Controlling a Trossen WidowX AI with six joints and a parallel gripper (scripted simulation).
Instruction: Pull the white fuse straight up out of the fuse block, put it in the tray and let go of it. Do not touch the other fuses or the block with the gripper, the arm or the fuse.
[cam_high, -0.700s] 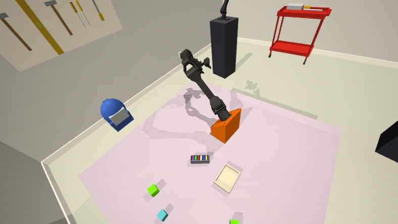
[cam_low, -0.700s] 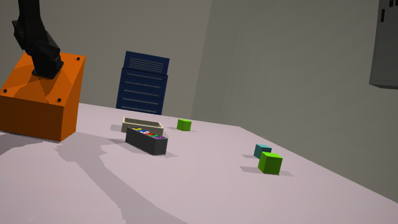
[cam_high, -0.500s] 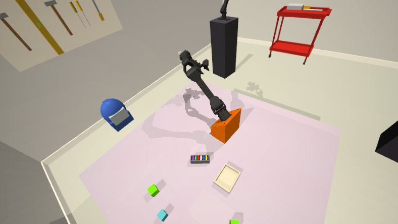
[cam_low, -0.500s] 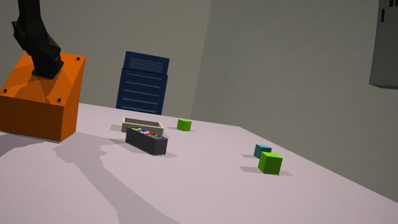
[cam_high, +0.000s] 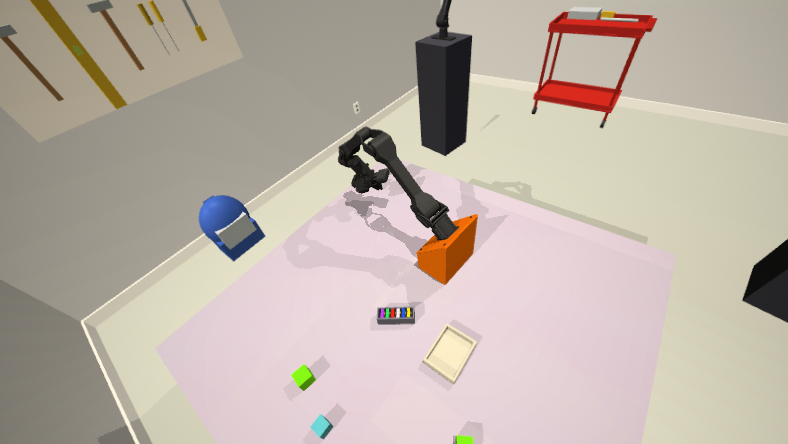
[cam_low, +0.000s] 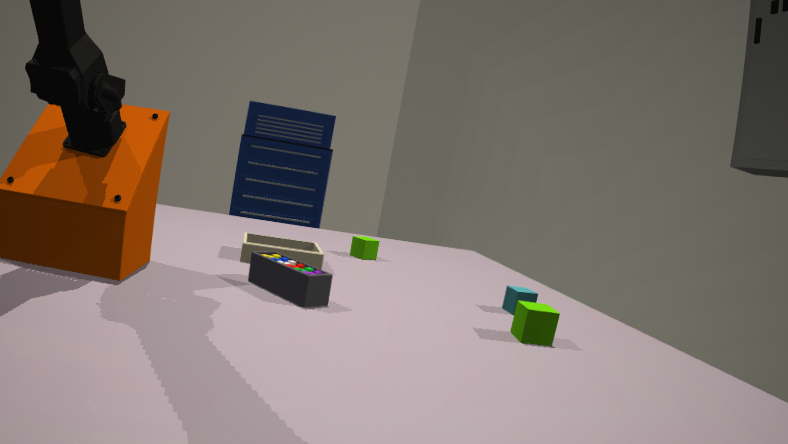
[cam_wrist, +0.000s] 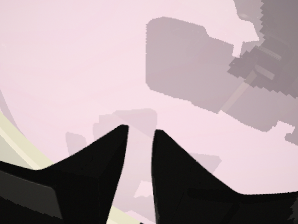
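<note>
Right now the green fuse is 46 cm to the left of my gripper tip, 37 cm ahead of it and 4 cm below it. From my gripper tip the other things lie so: purple fuse (44 cm to the left, 38 cm ahead, 4 cm below); then white fuse (48 cm to the left, 35 cm ahead, 4 cm below); then red fuse (47 cm to the left, 36 cm ahead, 4 cm below).
</note>
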